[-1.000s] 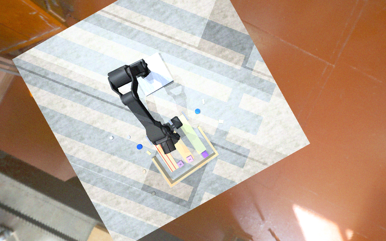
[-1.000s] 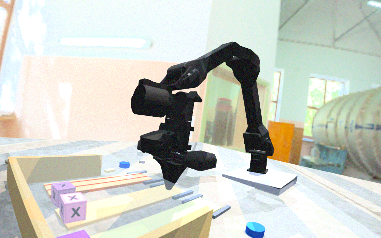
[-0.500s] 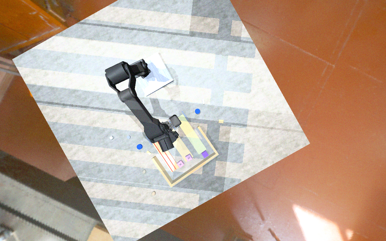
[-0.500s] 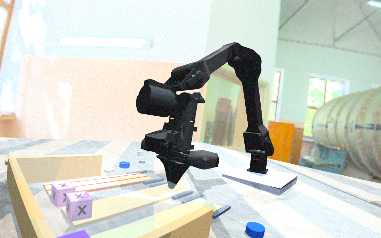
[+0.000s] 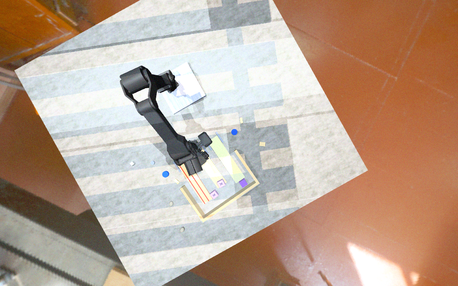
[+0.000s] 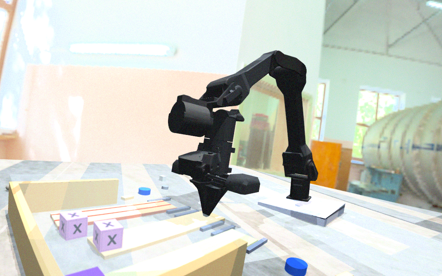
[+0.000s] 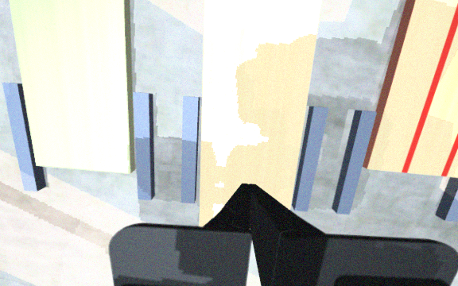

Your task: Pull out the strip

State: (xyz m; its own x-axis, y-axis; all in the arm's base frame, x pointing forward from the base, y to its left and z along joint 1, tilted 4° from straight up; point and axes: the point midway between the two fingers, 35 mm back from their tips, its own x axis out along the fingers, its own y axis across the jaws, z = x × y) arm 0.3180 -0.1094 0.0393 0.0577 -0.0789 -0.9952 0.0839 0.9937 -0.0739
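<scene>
Now: gripper tip 100 mm short of the cream strip and 10 mm to the left of it.
</scene>
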